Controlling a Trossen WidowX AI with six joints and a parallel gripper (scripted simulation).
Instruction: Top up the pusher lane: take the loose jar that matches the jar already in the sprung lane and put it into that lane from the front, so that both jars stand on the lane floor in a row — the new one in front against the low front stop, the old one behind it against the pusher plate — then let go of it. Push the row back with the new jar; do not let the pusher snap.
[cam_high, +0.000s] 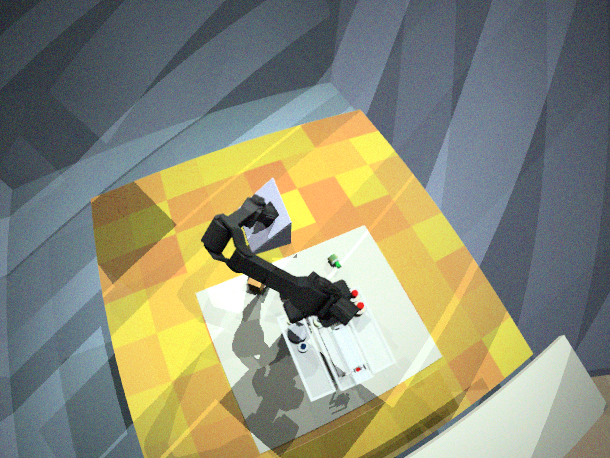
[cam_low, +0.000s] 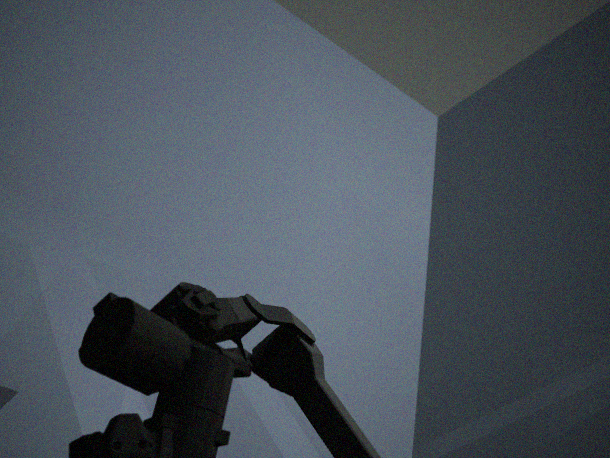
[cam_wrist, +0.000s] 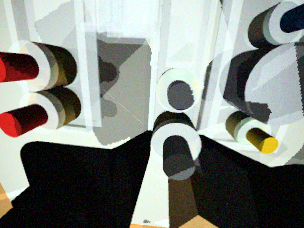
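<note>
The large grey cylinder is 8 cm to the right of my gripper tip, 4 cm ahead of it and 3 cm below it. From my gripper tip the other things lie so: red mark: 22 cm ahead, 1 cm to the left, 1 cm above; lane rack: 15 cm ahead, 4 cm below, 1 cm to the left.
</note>
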